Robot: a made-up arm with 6 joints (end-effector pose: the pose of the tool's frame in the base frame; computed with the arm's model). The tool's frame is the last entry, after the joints. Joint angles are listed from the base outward.
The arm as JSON. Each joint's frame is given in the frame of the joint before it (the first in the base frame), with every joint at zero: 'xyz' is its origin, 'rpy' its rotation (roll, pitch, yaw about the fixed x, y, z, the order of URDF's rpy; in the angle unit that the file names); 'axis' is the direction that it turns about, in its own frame. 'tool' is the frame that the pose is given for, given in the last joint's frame.
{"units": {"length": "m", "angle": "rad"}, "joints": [
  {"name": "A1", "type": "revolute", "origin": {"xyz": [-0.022, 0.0, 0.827], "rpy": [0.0, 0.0, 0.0]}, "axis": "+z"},
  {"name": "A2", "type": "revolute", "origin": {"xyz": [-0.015, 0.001, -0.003], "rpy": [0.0, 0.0, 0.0]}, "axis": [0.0, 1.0, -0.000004]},
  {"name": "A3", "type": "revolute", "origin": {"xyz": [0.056, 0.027, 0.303], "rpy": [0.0, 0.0, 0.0]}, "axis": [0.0, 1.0, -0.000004]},
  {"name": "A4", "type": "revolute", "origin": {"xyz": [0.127, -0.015, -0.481], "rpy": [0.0, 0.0, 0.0]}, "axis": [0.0, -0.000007, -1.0]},
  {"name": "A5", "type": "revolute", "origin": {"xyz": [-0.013, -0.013, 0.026], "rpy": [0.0, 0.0, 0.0]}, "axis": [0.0, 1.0, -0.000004]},
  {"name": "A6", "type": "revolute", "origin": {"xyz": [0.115, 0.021, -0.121], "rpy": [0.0, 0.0, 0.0]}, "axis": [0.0, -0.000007, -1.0]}
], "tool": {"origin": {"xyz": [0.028, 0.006, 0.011], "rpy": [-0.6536, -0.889, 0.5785]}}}
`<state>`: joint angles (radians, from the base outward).
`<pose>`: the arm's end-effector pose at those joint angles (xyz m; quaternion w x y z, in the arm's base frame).
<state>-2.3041 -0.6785 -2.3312 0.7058 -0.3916 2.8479</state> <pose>0.1309 0.2655 1.6403 0.2579 -0.4585 0.8052 0.2738</pose>
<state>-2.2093 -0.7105 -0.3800 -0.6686 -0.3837 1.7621</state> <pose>-0.1951 -0.3686 1.0710 0.2365 0.6437 0.3585 0.6334</pose>
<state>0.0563 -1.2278 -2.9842 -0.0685 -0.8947 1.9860</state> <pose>-0.8164 -0.0421 0.9529 0.5621 -0.7547 0.2096 -0.2656</pose>
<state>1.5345 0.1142 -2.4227 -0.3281 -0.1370 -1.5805</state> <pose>-0.0922 0.3368 1.6503 0.5630 0.0743 0.7956 -0.2110</pose>
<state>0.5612 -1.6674 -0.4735 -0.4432 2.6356 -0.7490</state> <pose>0.0488 0.0016 1.0362 0.7766 -0.0058 -0.2430 0.5813</pose>
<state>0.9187 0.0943 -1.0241 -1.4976 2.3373 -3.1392</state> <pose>0.3865 0.3060 0.9476 0.1701 0.4763 0.7047 0.4975</pose>
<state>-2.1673 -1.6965 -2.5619 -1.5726 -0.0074 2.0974</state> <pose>0.5686 0.6793 0.9577 0.5297 0.3354 0.4548 -0.6325</pose>
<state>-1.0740 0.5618 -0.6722 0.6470 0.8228 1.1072</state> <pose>0.1612 -0.3306 0.4399 0.4186 -0.3052 0.3441 -0.7831</pose>
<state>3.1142 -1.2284 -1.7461 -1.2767 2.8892 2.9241</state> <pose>0.2936 0.1007 1.3597 0.8193 -0.2650 -0.3205 -0.3948</pose>
